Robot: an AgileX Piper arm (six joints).
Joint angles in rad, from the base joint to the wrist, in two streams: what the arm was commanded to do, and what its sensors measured. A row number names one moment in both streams.
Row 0, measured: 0.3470 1.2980 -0.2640 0.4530 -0.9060 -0.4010
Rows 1 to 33, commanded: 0.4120 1.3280 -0.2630 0.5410 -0.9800 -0.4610; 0.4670 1.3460 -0.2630 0.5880 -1.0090 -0.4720; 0.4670 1.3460 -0.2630 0.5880 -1.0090 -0.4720; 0.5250 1.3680 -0.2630 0.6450 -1.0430 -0.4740; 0.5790 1.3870 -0.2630 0.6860 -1.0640 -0.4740; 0.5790 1.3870 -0.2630 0.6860 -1.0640 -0.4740; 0.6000 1.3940 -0.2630 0.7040 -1.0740 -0.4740; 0.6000 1.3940 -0.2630 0.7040 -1.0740 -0.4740; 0.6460 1.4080 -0.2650 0.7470 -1.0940 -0.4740; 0.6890 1.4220 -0.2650 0.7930 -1.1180 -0.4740; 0.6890 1.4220 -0.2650 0.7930 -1.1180 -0.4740; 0.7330 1.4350 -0.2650 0.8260 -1.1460 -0.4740; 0.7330 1.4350 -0.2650 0.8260 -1.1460 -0.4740; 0.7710 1.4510 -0.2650 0.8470 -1.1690 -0.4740; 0.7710 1.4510 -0.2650 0.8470 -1.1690 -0.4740; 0.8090 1.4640 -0.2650 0.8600 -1.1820 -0.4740; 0.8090 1.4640 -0.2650 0.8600 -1.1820 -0.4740; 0.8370 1.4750 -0.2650 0.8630 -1.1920 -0.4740; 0.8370 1.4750 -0.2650 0.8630 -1.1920 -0.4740; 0.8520 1.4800 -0.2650 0.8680 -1.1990 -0.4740; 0.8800 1.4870 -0.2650 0.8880 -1.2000 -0.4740; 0.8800 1.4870 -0.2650 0.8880 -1.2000 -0.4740; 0.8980 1.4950 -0.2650 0.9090 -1.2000 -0.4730; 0.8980 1.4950 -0.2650 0.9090 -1.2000 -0.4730; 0.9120 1.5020 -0.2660 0.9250 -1.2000 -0.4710; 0.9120 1.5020 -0.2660 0.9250 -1.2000 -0.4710; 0.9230 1.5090 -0.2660 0.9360 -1.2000 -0.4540; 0.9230 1.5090 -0.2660 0.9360 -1.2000 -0.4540; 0.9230 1.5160 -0.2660 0.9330 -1.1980 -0.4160; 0.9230 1.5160 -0.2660 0.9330 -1.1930 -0.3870; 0.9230 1.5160 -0.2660 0.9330 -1.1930 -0.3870; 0.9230 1.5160 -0.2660 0.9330 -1.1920 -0.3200; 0.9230 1.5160 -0.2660 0.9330 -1.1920 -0.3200
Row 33, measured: 0.9210 1.5160 -0.2670 0.9350 -1.1870 -0.4070
